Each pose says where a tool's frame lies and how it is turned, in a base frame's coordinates. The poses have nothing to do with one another.
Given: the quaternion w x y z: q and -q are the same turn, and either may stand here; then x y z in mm.
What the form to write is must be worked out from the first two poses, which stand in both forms.
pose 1, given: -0.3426 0.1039 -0.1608 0.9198 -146 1 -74
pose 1, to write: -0.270 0.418 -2.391 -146 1 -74
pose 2, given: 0.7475 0.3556 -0.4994 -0.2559 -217 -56 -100
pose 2, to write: 0.778 -1.092 -0.560 -217 -56 -100
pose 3, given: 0.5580 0.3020 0.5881 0.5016 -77 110 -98
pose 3, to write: 0.712 1.387 1.183 -77 110 -98
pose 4, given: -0.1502 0.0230 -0.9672 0.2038 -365 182 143
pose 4, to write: -0.066 2.778 -0.585 -365 182 143
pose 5, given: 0.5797 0.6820 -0.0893 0.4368 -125 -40 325
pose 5, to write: 1.594 -0.209 1.021 -125 -40 325
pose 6, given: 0.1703 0.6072 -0.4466 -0.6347 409 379 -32
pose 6, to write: 1.725 -1.269 -1.803 409 379 -32
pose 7, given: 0.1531 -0.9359 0.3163 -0.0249 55 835 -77
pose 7, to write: -2.684 0.907 -0.071 55 835 -77
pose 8, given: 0.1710 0.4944 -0.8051 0.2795 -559 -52 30
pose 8, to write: 1.404 -2.286 0.794 -559 -52 30
